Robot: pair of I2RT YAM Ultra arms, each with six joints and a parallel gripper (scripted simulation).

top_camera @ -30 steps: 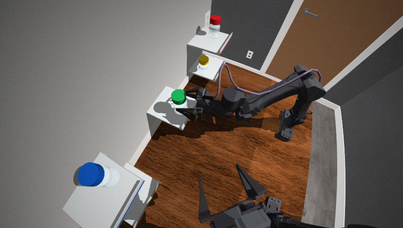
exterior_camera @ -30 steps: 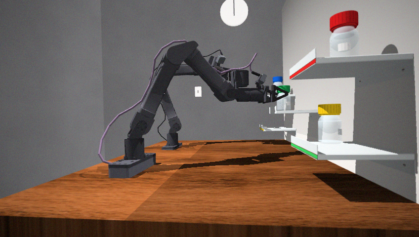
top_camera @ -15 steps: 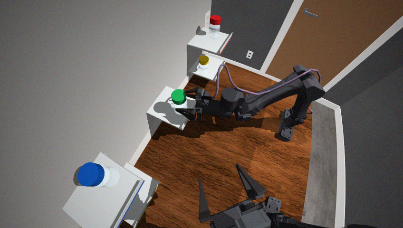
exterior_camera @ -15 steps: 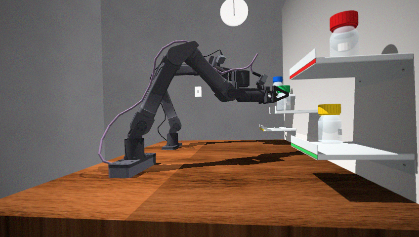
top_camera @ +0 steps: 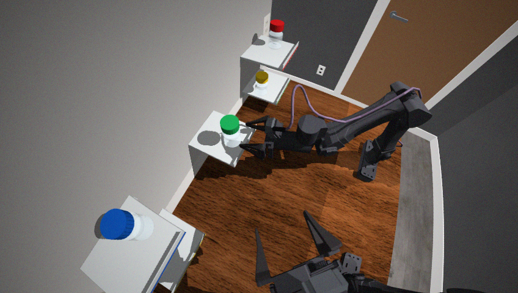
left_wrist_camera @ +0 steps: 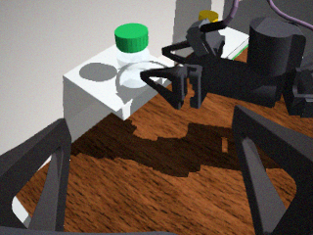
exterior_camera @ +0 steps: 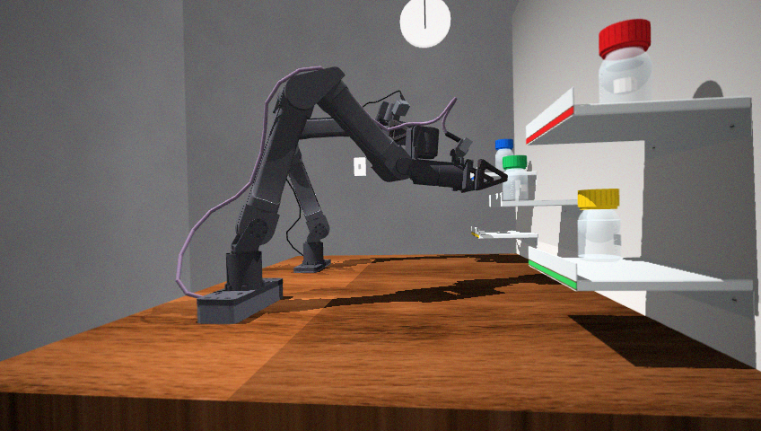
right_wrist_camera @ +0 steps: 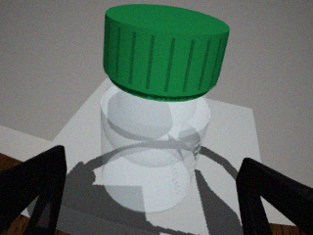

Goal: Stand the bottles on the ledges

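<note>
Now: right hand 4 cm short of the green-capped bottle, 1 cm to the right of it and 1 cm above it. The rest, counted from my right hand: blue-capped bottle (10 cm ahead, 34 cm to the left, 9 cm above); yellow-capped bottle (8 cm ahead, 33 cm to the right, 10 cm below); wall (19 cm ahead, 1 cm to the right, 21 cm above).
</note>
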